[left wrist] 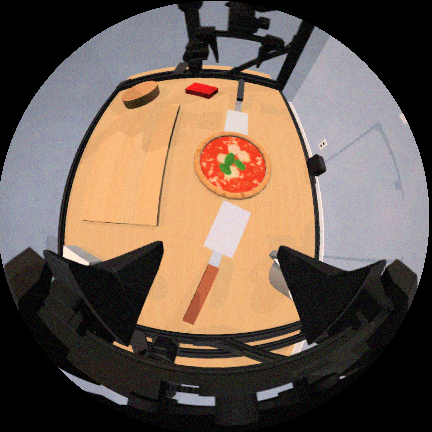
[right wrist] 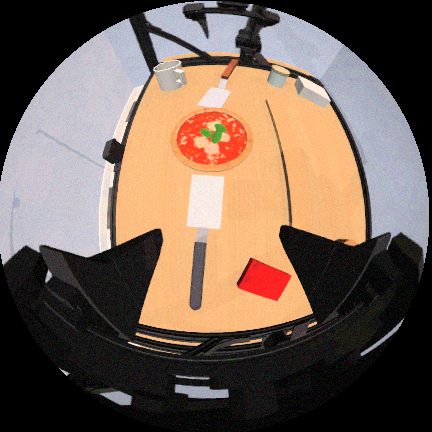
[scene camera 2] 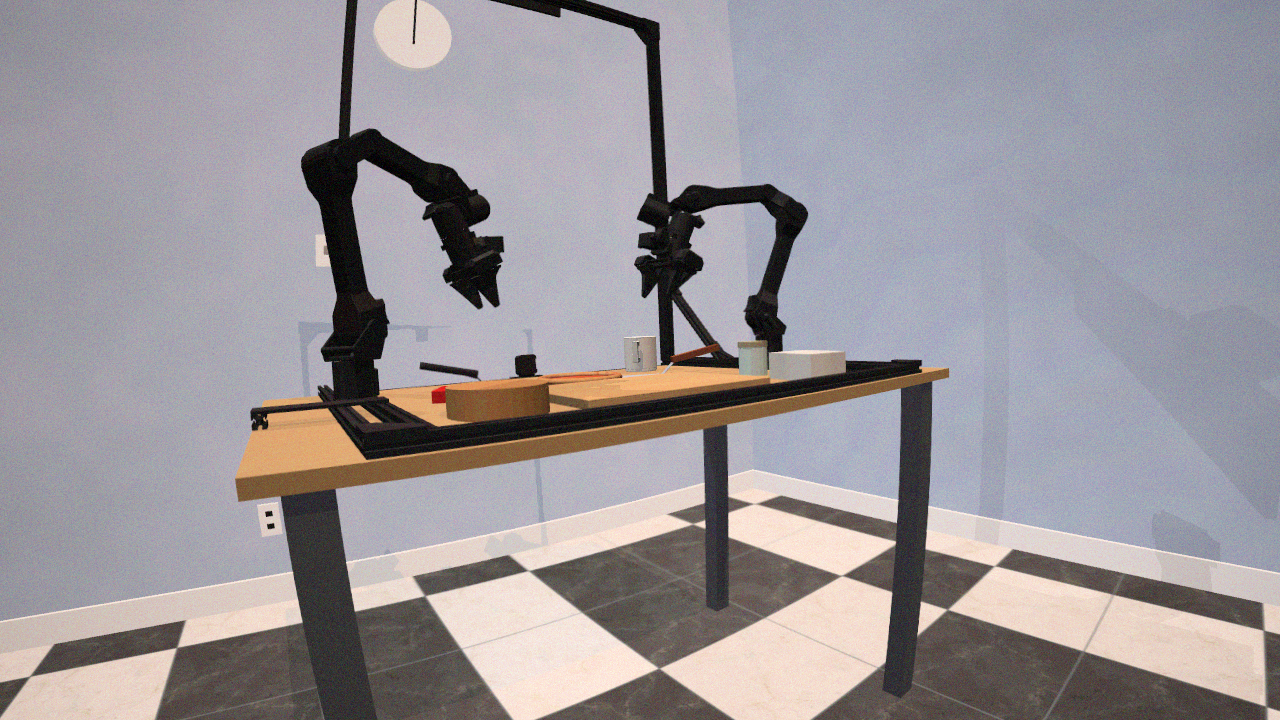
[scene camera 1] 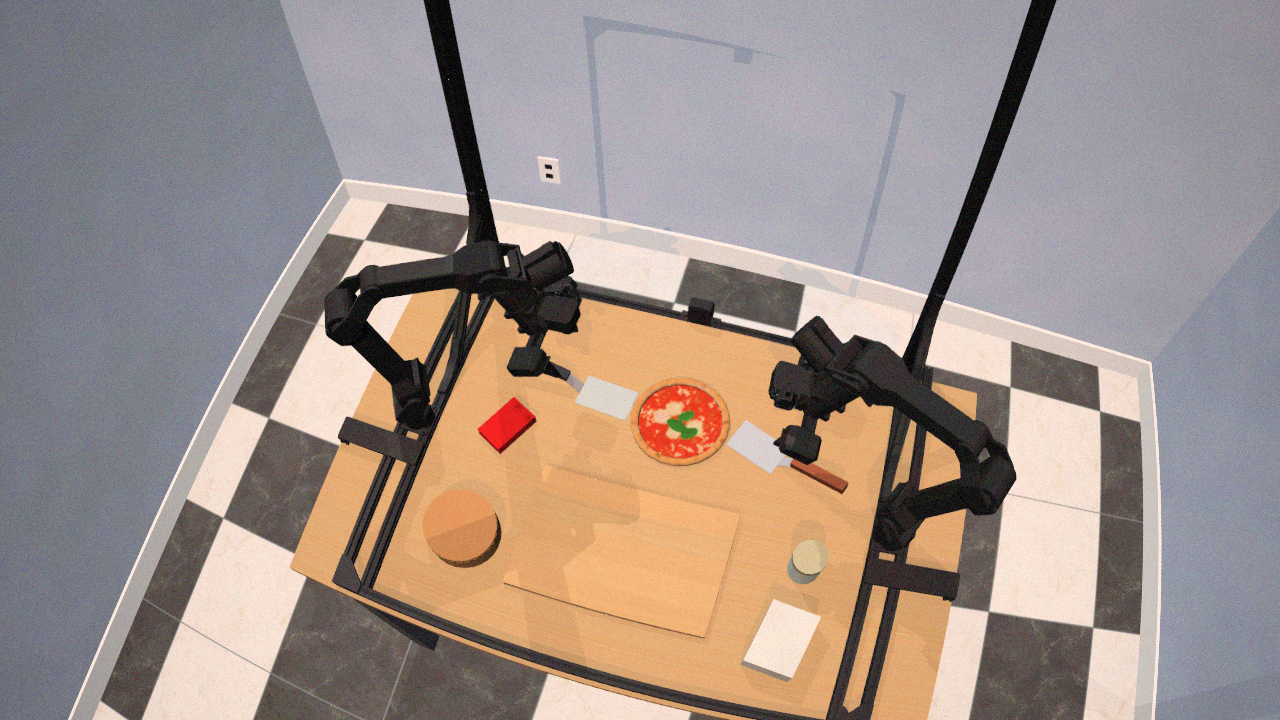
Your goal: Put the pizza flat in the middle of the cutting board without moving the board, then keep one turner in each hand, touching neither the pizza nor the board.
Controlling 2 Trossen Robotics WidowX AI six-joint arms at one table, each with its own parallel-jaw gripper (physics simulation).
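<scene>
The pizza (scene camera 1: 680, 422) (left wrist: 233, 166) (right wrist: 212, 140) lies flat on the table, beyond the far edge of the cutting board (scene camera 1: 644, 555) (left wrist: 130, 170) and off it. A brown-handled turner (scene camera 1: 819, 476) (left wrist: 201, 295) (right wrist: 230, 69) lies right of the pizza in scene camera 1. A dark-handled turner (right wrist: 198, 275) (left wrist: 240, 91) lies left of it. Both blades point at the pizza. My left gripper (scene camera 2: 657, 290) (left wrist: 222, 250) is open and empty, above the brown-handled turner. My right gripper (scene camera 2: 486, 302) (right wrist: 222, 232) is open and empty, above the dark-handled turner.
A red block (scene camera 1: 507, 424) (right wrist: 264, 279) lies near the dark-handled turner. A round wooden piece (scene camera 1: 460, 526) (scene camera 2: 496, 400) sits left of the board. A jar (scene camera 1: 808, 559) (scene camera 2: 752, 357) and a white box (scene camera 1: 781, 639) (scene camera 2: 807, 363) stand right of it. A mug (scene camera 2: 639, 353) (right wrist: 170, 75) stands near the brown-handled turner.
</scene>
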